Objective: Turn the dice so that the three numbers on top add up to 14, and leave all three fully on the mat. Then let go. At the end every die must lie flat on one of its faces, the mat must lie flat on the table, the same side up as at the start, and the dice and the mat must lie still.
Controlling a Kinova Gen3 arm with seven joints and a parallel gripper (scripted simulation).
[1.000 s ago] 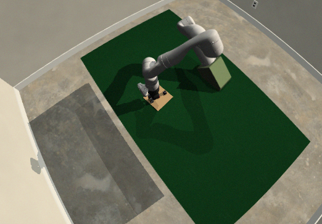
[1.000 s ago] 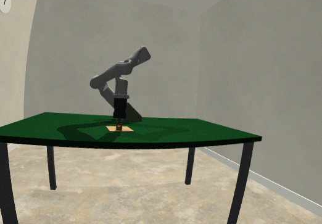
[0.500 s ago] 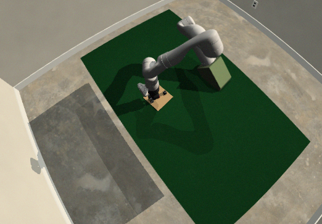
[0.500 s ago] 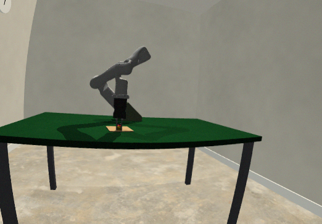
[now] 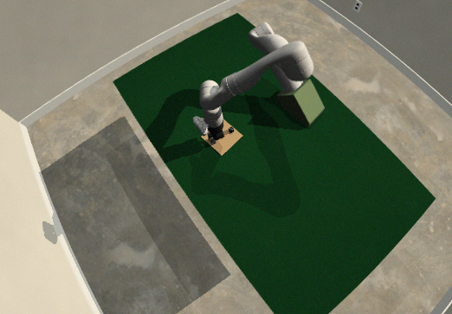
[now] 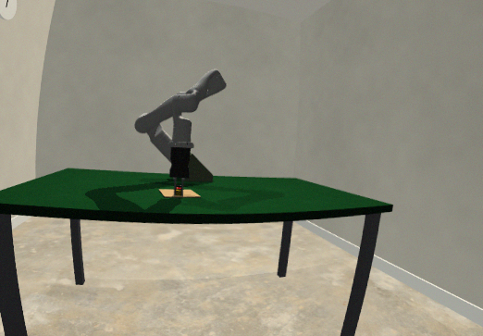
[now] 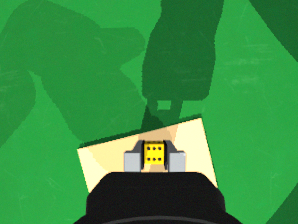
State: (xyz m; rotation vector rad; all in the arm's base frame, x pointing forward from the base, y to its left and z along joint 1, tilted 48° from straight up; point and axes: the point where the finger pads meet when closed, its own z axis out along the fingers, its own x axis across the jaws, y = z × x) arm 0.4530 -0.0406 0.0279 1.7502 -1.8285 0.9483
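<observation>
My hand is 10 mm above the yellow die. The rest, counted from my hand: black die 100 mm behind, 10 mm to the left, 10 mm below; then tan mat 50 mm behind, 10 mm to the left, 20 mm below; then red die 50 mm behind, 10 mm below.
</observation>
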